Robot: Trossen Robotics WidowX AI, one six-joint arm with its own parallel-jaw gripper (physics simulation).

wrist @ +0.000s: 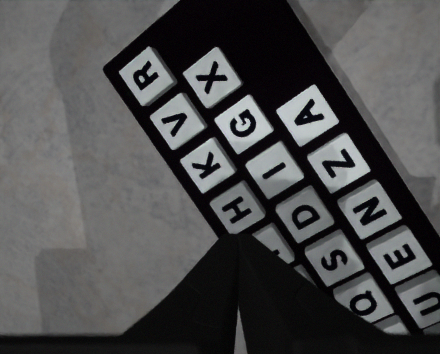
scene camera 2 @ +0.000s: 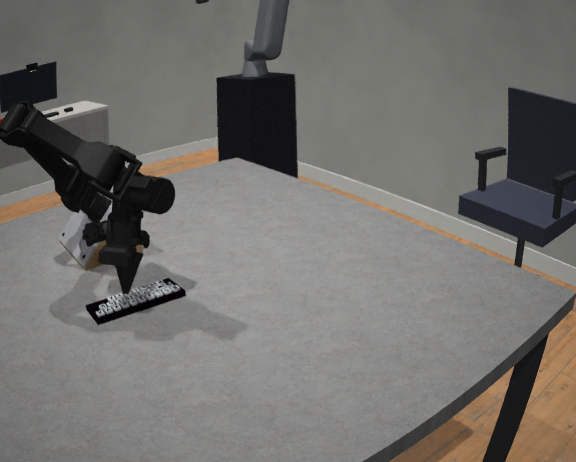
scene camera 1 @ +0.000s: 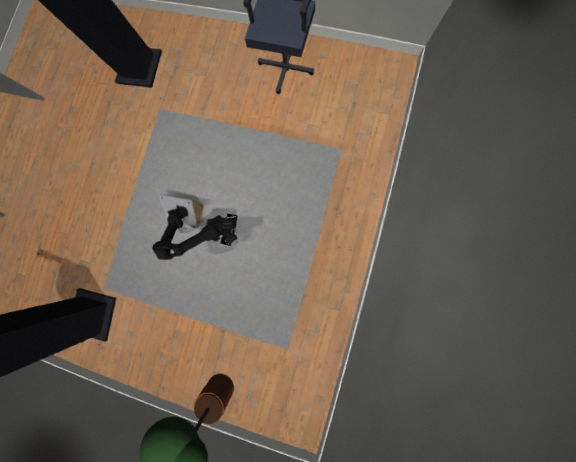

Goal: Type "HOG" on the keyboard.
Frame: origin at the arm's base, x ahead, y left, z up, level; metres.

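Seen in the pictures: gripper, fingertip midpoint: (wrist: 236, 247) (scene camera 2: 125, 293) (scene camera 1: 229, 233); arm's base at its link origin: (scene camera 2: 100, 210) (scene camera 1: 182, 210).
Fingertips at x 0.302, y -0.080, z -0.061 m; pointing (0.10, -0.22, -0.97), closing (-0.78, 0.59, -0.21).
Pixels of each thing's top centre, then the offset from my fingertips to it. Level surfaces: height alone.
- black keyboard at its top centre: (wrist: 327, 249) (scene camera 2: 133, 295) (scene camera 1: 228, 229) dx -0.019, dy +0.023, dz -0.020 m
- H key at its top centre: (wrist: 236, 210) dx -0.001, dy -0.006, dz -0.020 m
- G key at its top centre: (wrist: 243, 125) dx -0.020, dy -0.029, dz -0.020 m
- Keys K at its top centre: (wrist: 206, 166) dx -0.001, dy -0.025, dz -0.020 m
- I at its top centre: (wrist: 274, 171) dx -0.020, dy -0.010, dz -0.020 m
- D at its top centre: (wrist: 304, 216) dx -0.019, dy +0.008, dz -0.020 m
- table at its surface level: dz -0.036 m
The black keyboard (scene camera 2: 141, 301) (wrist: 250, 40) with white letter keys lies on the grey table. In the wrist view it runs from upper left to lower right. The H key (wrist: 236, 208) and the G key (wrist: 243, 124) show fully; the O key does not show there. My gripper (scene camera 2: 127, 292) (wrist: 236, 247) is shut and empty, pointing down with its tips at the keyboard. In the wrist view the tips overlap the keyboard's edge just below the H key and partly cover the key beside it. Whether they touch a key cannot be told. In scene camera 1 the arm hides the keyboard.
A white and wooden angled block (scene camera 1: 198, 214) (scene camera 2: 75, 241) stands behind the gripper near the arm's base. Keys K (wrist: 207, 165), I (wrist: 274, 170) and D (wrist: 304, 213) lie near H. An office chair (scene camera 1: 280, 30) (scene camera 2: 515, 205) stands beyond the table (scene camera 1: 250, 165) (scene camera 2: 350, 300).
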